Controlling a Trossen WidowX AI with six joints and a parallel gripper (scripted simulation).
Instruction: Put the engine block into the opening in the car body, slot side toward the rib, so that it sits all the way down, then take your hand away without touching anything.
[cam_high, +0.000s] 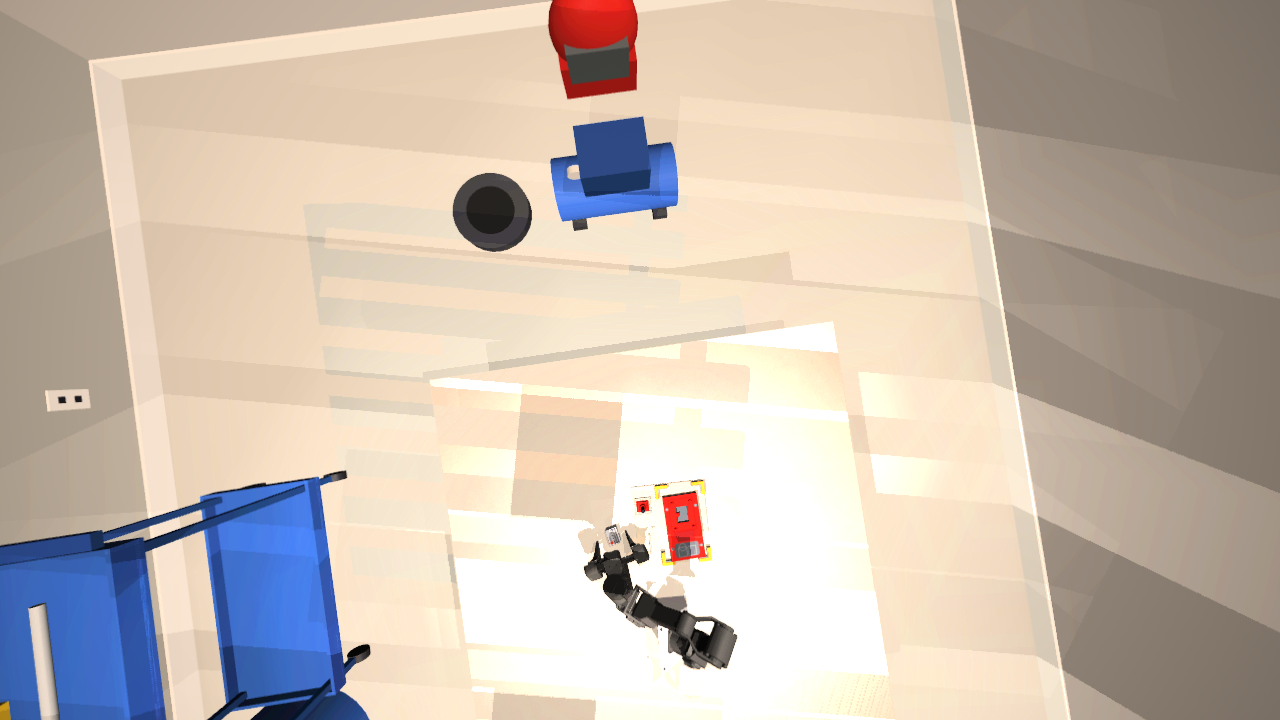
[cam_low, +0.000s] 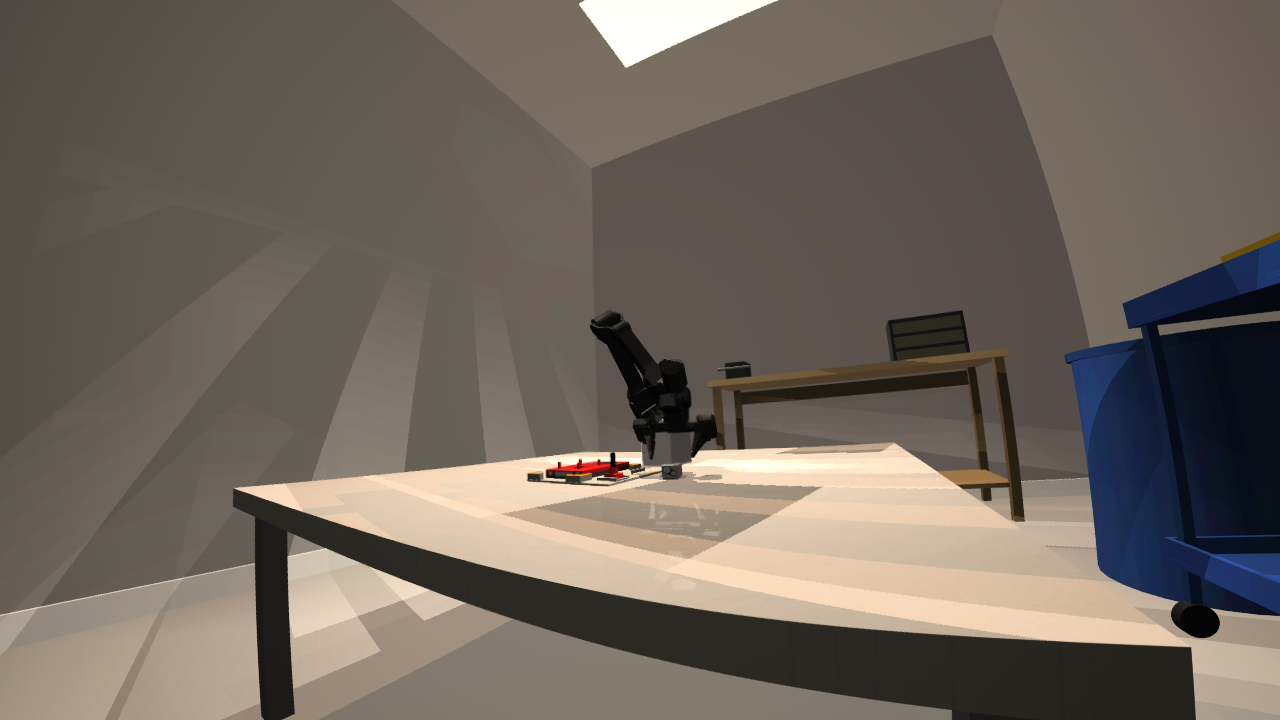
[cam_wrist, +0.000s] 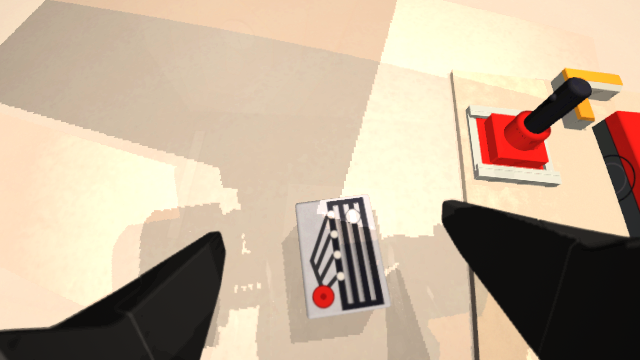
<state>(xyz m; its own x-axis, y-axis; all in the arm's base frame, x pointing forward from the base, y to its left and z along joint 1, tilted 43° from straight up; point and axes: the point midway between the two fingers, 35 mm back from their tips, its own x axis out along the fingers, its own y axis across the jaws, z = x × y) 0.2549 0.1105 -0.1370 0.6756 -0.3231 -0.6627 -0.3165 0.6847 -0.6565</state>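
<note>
Right now my gripper tip is 10 mm past the engine block, 10 mm to the left of it and 30 mm above it.
</note>
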